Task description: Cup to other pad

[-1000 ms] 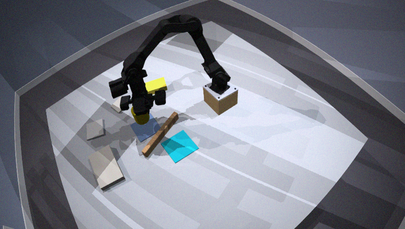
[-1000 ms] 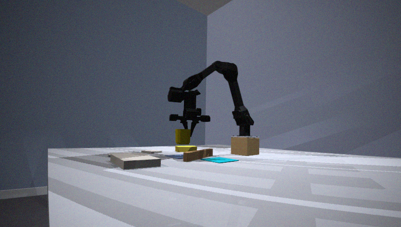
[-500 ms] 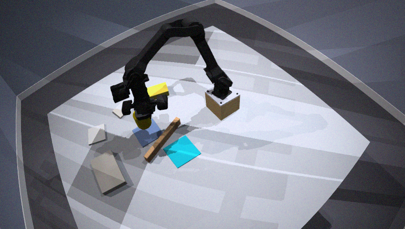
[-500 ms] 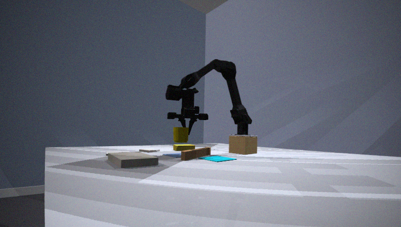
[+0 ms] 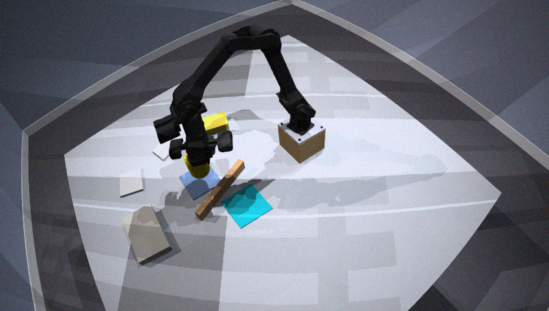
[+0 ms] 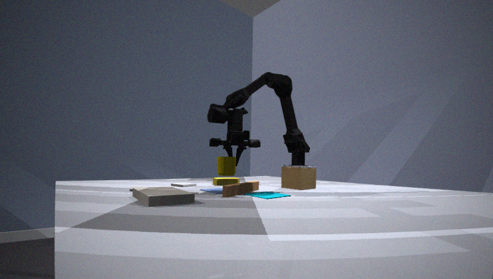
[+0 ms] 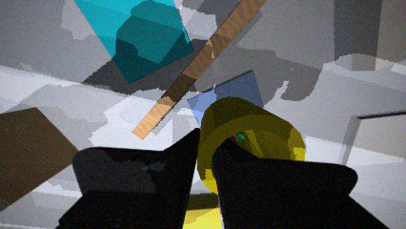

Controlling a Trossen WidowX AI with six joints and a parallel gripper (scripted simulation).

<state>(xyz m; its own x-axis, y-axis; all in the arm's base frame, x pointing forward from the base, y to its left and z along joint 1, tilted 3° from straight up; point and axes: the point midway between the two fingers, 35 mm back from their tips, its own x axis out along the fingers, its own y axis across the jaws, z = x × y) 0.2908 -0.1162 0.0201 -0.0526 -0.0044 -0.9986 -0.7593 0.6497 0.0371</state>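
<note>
My gripper tip is now 1 cm past the cyan pad, 14 cm to the right of it and 10 cm above it. Also, from my gripper tip: yellow cup: 2 cm ahead, 2 cm to the right; then red marble: 1 cm ahead, 4 cm to the right, 2 cm below; then wooden bar: 1 cm ahead, 5 cm to the left, 9 cm below.
</note>
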